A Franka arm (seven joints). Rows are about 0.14 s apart.
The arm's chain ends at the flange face. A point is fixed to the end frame.
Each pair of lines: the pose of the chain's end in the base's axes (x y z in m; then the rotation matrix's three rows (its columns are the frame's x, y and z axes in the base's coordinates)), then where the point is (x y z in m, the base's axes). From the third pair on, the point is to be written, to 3 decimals.
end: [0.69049 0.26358 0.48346], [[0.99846 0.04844 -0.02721], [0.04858 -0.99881 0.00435], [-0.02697 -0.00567 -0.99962]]
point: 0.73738 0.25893 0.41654
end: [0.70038 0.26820 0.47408], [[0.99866 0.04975 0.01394], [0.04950 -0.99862 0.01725], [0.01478 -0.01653 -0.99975]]
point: 0.74999 0.26444 0.40909
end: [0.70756 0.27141 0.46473], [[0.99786 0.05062 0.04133], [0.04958 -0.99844 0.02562], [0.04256 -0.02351 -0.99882]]
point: 0.759 0.268 0.401
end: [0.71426 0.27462 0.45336], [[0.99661 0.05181 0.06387], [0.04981 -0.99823 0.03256], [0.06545 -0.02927 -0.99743]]
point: 0.767 0.272 0.391
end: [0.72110 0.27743 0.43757], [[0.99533 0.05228 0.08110], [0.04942 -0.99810 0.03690], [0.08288 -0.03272 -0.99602]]
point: 0.775 0.275 0.376
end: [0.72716 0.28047 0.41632], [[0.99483 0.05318 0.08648], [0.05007 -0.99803 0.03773], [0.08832 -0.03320 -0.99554]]
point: 0.781 0.278 0.355
